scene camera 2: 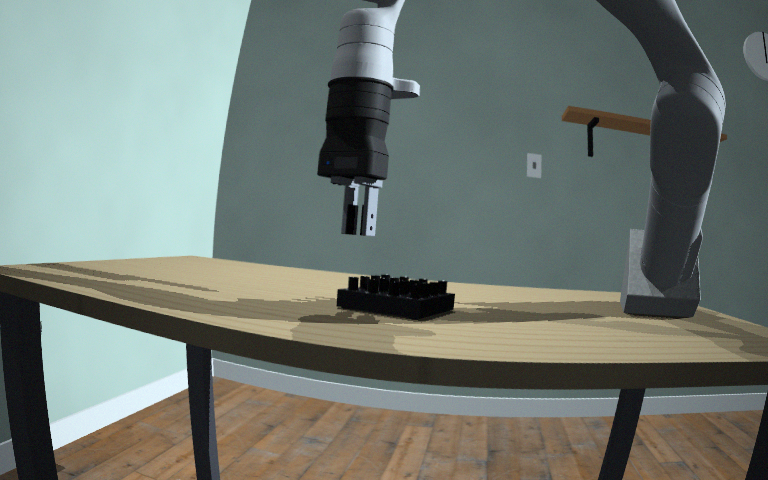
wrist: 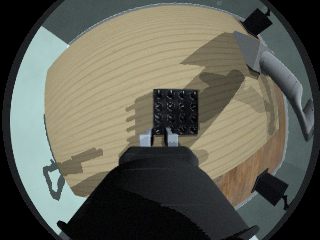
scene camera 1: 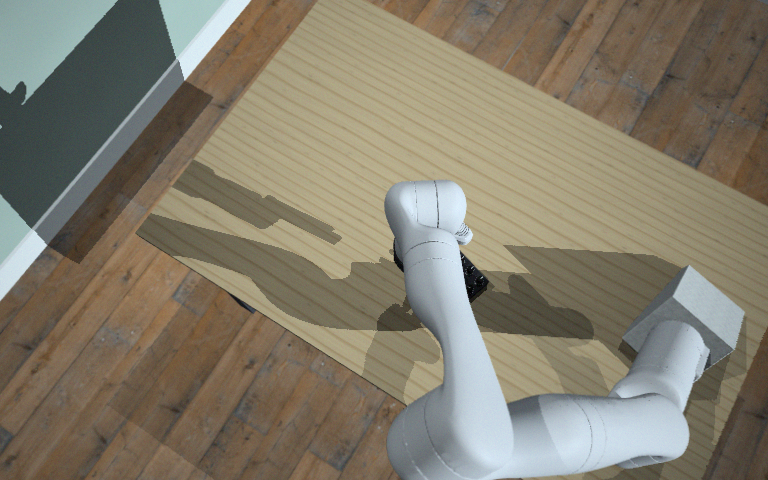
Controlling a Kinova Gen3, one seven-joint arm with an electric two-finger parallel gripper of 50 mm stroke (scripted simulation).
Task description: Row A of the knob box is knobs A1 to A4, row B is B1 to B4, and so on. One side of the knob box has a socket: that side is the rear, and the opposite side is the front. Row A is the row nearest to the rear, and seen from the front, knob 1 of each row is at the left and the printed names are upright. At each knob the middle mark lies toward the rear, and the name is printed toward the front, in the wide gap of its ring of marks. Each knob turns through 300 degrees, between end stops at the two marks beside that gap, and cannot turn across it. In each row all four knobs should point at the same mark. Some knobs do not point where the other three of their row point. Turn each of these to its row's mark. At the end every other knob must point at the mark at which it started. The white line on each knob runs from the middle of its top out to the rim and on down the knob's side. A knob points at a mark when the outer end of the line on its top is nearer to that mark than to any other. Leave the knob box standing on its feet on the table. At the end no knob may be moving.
Labels:
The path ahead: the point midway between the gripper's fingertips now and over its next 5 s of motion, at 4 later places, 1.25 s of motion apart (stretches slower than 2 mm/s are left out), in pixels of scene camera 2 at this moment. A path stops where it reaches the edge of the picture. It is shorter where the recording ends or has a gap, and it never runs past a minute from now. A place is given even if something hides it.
The gripper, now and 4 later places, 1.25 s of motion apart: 358,235; 354,257; 353,275; 353,283; 358,245

